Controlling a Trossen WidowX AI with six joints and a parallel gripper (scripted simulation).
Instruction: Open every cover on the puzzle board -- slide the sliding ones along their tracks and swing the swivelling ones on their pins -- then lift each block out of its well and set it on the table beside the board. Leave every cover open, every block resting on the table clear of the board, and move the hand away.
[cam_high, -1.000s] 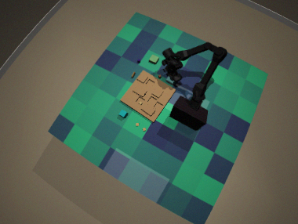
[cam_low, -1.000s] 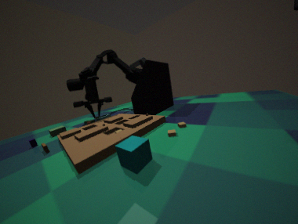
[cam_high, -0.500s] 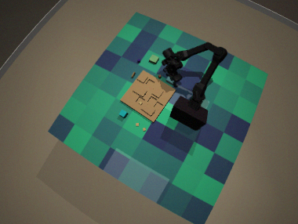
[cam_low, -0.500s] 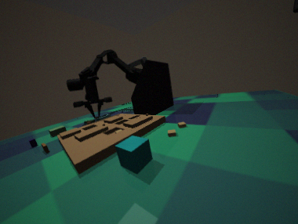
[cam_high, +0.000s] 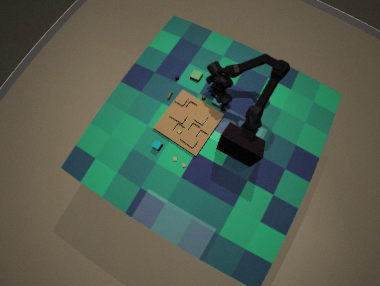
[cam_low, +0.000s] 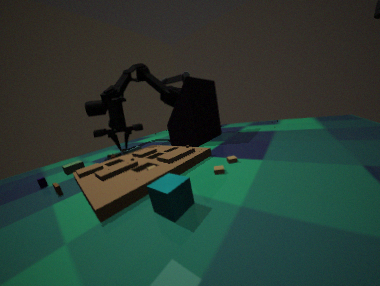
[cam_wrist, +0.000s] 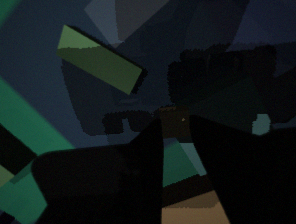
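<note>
Now: gripper tip 30 mm past the light teal block, 20 mm to the right of it and 10 mm above it. Round my gripper tip: green block (190 mm ahead, 40 mm to the right, 10 mm below); then orange block (60 mm ahead, 50 mm to the left, 10 mm below); then small dark blue block (270 mm ahead, 40 mm to the left, 10 mm below).
</note>
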